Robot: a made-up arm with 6 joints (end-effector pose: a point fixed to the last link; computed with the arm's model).
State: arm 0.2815 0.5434 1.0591 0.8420 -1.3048 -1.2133
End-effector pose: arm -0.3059 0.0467 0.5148 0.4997 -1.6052 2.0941
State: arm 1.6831 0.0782 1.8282 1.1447 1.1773 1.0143
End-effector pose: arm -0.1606 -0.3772 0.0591 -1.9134 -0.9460 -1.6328
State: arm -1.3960 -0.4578 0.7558 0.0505 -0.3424 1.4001
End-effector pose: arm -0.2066 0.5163 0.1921 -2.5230 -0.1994 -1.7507
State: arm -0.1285 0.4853 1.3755 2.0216 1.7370 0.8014
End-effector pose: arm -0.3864 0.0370 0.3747 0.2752 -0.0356 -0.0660
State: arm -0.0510 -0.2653 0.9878 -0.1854 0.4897 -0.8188
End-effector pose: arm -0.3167 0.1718 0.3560 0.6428 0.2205 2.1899
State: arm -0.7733 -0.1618 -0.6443 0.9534 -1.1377 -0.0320
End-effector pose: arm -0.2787 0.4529 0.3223 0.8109 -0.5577 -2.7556
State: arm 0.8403 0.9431 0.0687 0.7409 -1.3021 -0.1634
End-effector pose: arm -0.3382 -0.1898 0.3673 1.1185 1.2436 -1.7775
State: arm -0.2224 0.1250 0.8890 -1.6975 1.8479 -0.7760
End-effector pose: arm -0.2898 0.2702 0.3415 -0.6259 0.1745 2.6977
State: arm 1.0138 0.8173 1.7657 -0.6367 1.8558 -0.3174
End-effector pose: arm -0.2156 -0.1337 0.2119 0.2916 -0.2124 2.6852
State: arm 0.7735 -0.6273 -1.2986 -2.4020 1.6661 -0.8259
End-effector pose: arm -0.2267 -0.1143 0.4826 1.8720 1.0337 -1.7612
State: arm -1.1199 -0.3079 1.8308 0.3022 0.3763 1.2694
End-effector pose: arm -0.2652 0.5139 0.2469 2.4646 -0.3888 0.7265
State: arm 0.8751 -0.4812 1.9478 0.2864 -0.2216 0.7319
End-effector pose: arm -0.2605 -0.3271 0.4464 -1.9311 0.0414 -0.0602
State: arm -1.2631 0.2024 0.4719 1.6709 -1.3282 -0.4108
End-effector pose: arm -0.1274 0.5204 0.1440 -1.0958 0.3572 2.1811
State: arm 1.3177 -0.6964 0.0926 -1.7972 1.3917 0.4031
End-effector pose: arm -0.1958 -0.3524 0.2309 0.1918 0.3584 -1.4640
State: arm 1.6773 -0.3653 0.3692 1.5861 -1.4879 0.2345
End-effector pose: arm -0.0872 -0.4308 0.1683 -0.5698 1.6978 -1.0746
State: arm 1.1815 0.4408 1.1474 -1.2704 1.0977 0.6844
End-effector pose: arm -0.2803 -0.3173 0.2239 -0.1005 -0.0050 -1.5681
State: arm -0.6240 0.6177 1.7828 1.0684 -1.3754 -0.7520
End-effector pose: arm -0.2791 0.3835 0.3022 0.4609 -0.5315 2.0157
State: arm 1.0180 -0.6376 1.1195 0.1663 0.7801 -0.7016
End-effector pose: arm -0.2665 -0.2165 0.2528 1.3088 0.3229 2.6473
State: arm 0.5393 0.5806 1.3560 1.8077 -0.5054 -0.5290
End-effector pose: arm -0.2059 -0.1136 0.3736 0.2796 -0.7515 1.5854
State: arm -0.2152 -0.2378 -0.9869 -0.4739 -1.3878 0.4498
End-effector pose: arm -0.3816 0.0952 0.5147 -0.4151 -1.1455 -1.1925
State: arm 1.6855 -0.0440 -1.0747 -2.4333 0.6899 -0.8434
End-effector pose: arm -0.0950 -0.3003 0.1176 1.7094 1.1107 -1.4700
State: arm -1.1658 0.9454 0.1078 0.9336 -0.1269 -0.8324
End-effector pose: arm -0.1772 0.5418 0.2692 -2.3389 -0.2948 1.5958
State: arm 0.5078 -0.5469 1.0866 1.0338 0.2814 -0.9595
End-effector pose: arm -0.2508 -0.1382 0.3113 0.4842 0.4736 1.6851
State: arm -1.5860 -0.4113 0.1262 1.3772 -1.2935 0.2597
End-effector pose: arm -0.0921 0.5192 0.0051 0.0134 1.0086 2.2051
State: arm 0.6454 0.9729 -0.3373 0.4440 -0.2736 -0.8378
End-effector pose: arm -0.3302 -0.1744 0.5400 -1.5469 -2.0019 1.2444
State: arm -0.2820 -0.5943 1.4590 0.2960 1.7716 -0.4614
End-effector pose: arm -0.4042 0.0612 0.3871 0.2673 1.8380 0.9476
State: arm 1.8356 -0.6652 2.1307 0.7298 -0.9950 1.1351
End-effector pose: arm 0.0596 -0.4341 0.0204 -1.1017 -0.0092 1.1155
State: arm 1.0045 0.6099 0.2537 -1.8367 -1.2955 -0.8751
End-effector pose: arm -0.2900 -0.4110 0.2720 -0.2402 -0.3124 -0.9382
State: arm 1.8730 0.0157 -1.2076 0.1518 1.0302 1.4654
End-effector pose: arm -0.0076 -0.4107 0.0378 -0.0949 1.8690 -2.1884
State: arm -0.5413 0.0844 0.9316 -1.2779 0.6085 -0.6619
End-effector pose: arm -0.3736 0.3753 0.2798 0.7182 0.4805 2.8789
